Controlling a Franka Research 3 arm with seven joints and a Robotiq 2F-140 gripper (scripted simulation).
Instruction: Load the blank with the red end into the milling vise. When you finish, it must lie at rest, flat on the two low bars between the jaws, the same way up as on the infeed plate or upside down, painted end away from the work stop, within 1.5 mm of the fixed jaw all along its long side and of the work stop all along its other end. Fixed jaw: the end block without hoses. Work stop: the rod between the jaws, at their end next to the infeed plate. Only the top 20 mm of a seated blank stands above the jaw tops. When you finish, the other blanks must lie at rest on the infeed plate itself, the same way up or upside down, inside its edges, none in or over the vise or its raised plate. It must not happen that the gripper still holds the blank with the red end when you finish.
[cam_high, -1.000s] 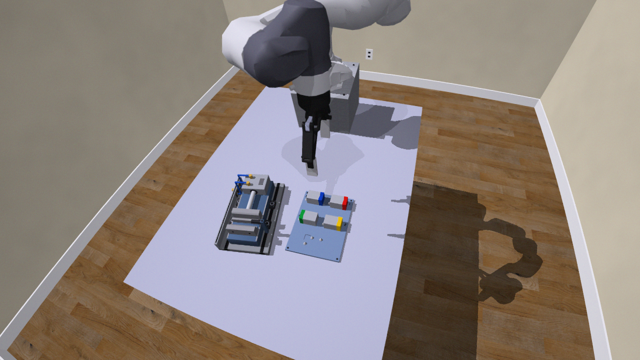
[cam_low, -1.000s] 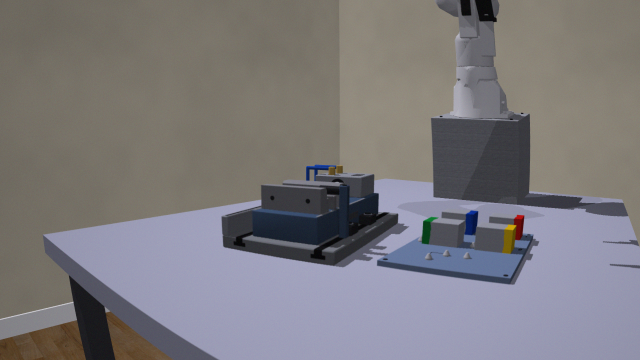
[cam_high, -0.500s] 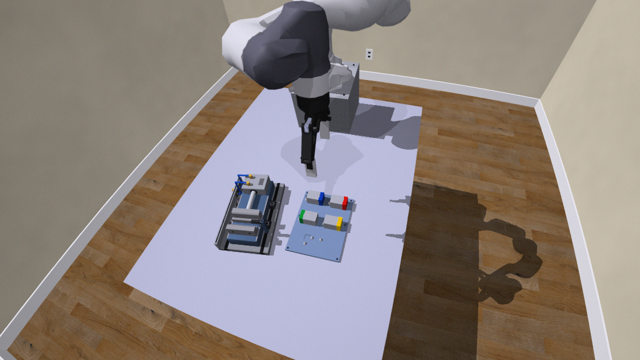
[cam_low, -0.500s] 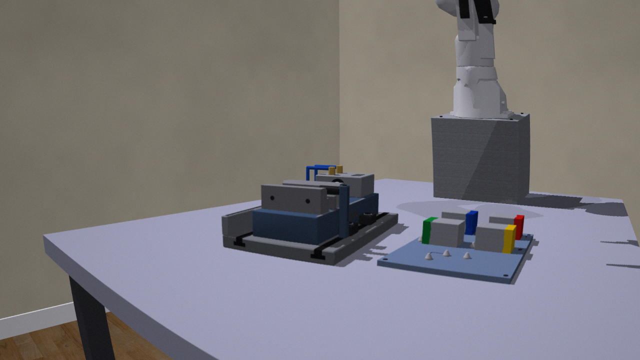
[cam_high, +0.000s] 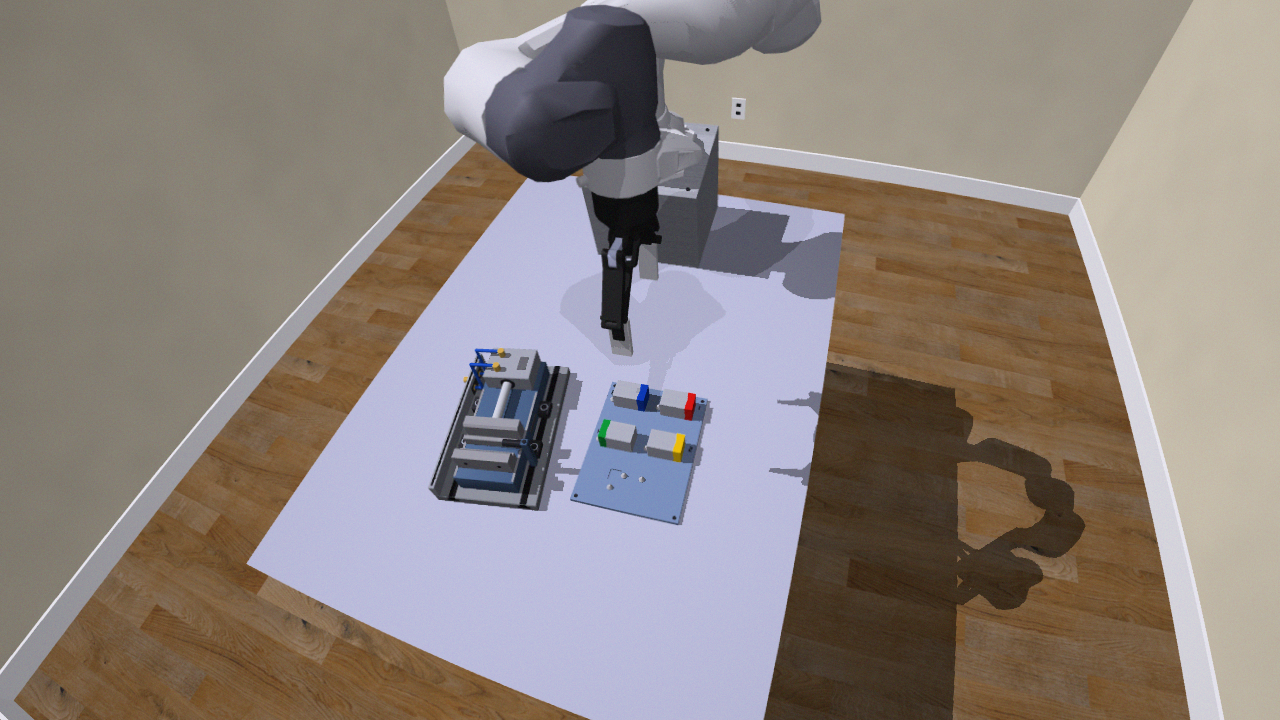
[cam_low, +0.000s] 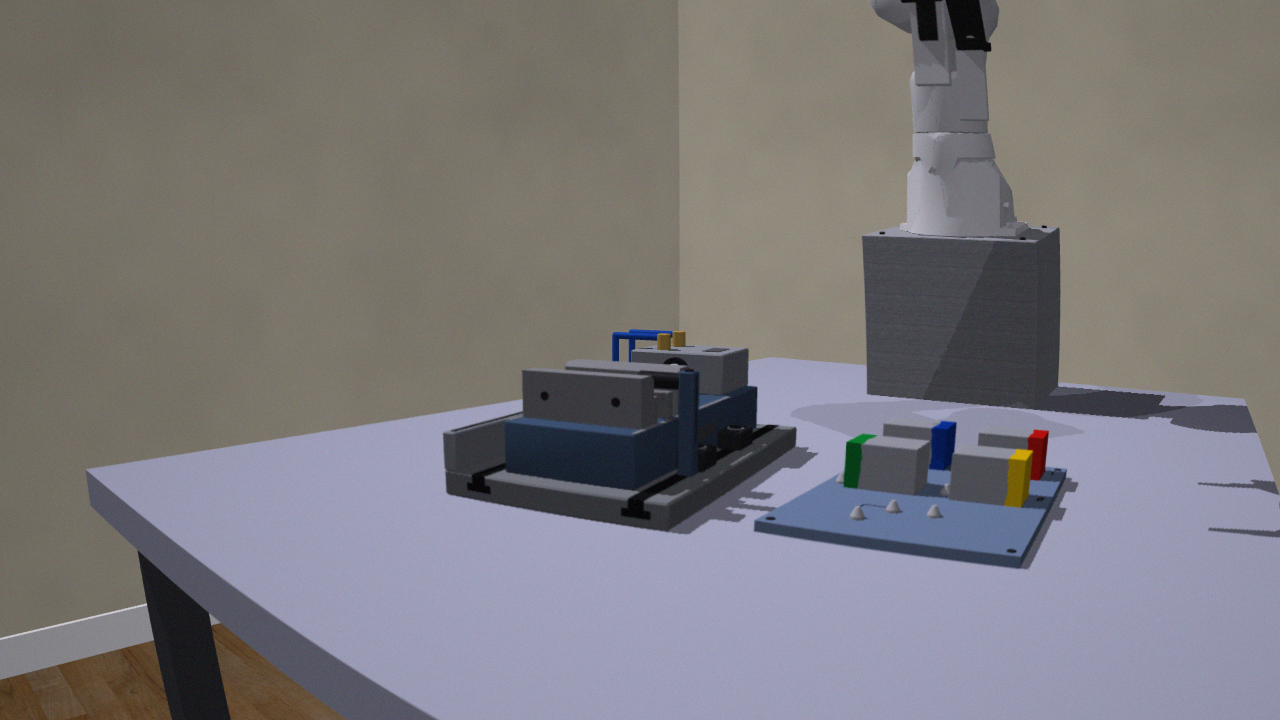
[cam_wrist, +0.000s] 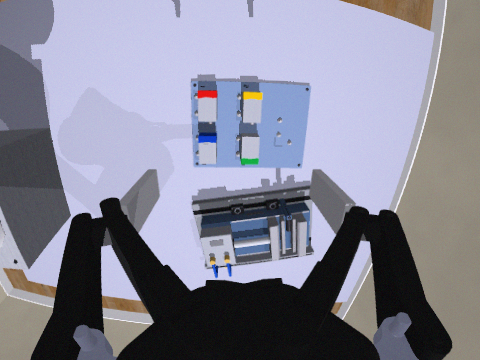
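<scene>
My hand is 6 cm past the red-ended blank, 4 cm to the right of it and 30 cm above it. The rest, counted from my hand: yellow-ended blank (3 cm ahead, 5 cm to the left, 30 cm below); then green-ended blank (5 cm ahead, 4 cm to the right, 30 cm below); then blue-ended blank (4 cm behind, 5 cm to the right, 30 cm below).
</scene>
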